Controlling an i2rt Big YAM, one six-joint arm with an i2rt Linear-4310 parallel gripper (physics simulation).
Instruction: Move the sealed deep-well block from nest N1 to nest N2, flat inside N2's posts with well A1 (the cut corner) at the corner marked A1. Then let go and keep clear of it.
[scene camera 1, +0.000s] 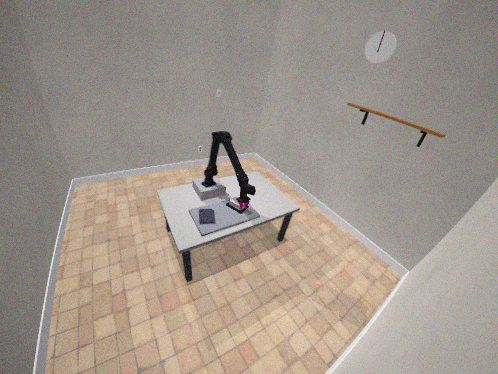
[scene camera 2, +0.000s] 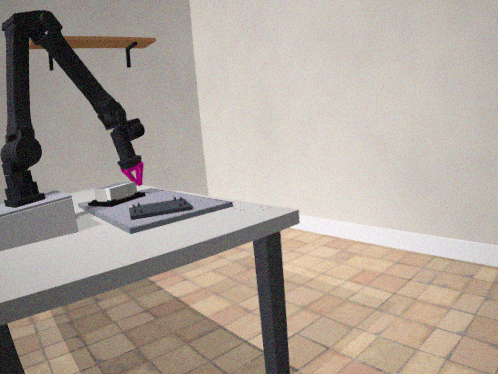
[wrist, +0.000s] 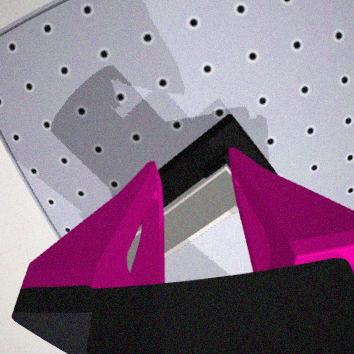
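Note:
The pale deep-well block sits in the black nest N1, which stands on the pegboard plate. My magenta gripper is partly open and holds nothing. Its fingertips are close to one end of the block; in the wrist view a corner of the block and its side wall show between the fingers, and the fingers hide the rest. Contact cannot be told. The dark grey nest N2, with short posts, has no block in it. The cut corner and the A1 mark cannot be made out.
Both nests stand on the grey perforated plate, which lies on the white table. The arm's base stands on a grey box behind the plate.

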